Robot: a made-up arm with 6 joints. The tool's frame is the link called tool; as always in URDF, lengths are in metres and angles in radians.
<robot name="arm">
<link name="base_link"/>
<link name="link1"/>
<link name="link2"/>
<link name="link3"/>
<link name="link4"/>
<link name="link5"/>
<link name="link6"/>
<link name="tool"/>
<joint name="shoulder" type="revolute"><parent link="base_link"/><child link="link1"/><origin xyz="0 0 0.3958" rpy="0 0 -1.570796"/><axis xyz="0 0 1"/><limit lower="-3.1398" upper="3.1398"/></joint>
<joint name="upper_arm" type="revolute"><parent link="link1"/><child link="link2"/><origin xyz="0 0 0" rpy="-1.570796 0 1.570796"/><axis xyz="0 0 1"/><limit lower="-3.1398" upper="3.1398"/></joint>
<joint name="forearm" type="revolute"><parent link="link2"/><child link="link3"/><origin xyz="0 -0.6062 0" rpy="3.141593 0 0"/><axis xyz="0 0 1"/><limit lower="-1.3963" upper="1.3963"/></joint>
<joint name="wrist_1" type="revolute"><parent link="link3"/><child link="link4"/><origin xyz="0 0 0" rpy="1.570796 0 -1.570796"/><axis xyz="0 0 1"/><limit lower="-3.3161" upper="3.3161"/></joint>
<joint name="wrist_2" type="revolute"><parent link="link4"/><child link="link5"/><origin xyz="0 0 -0.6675" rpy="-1.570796 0 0"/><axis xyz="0 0 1"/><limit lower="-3.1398" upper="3.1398"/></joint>
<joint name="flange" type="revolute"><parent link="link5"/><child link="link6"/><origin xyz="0 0 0.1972" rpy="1.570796 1.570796 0"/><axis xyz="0 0 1"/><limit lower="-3.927" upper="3.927"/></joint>
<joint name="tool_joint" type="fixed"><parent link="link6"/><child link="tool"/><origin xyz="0 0 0" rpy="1.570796 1.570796 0"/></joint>
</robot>
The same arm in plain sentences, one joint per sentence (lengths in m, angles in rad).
The arm has six revolute joints in a row. What follows holds with every joint at zero, and every direction is one of the base frame's. Joint 1 is mounted 0.3958 m along +z from the base frame's origin and turns about +z, from -3.1398 to 3.1398 rad. Joint 2 is mounted at the same point as joint 1 and turns about +y, from -3.1398 to 3.1398 rad. Joint 3 is mounted 0.6062 m along +z from joint 2 and turns about -y, from -1.3963 to 1.3963 rad. Joint 4 is mounted at the same point as joint 3 and turns about -x, from -3.3161 to 3.3161 rad. Joint 5 is mounted 0.6675 m along +x from joint 4 and turns about -y, from -3.1398 to 3.1398 rad. Joint 6 is mounted 0.1972 m along -y from joint 5 and turns about -x, from -3.927 to 3.927 rad. The tool frame, which is the frame that the pose is given for, is mounted at the same point as joint 6; its axes are the base frame's turned by roll 0, pitch 0 and yaw 0 rad (as in URDF: about the fixed x, then y, then z).
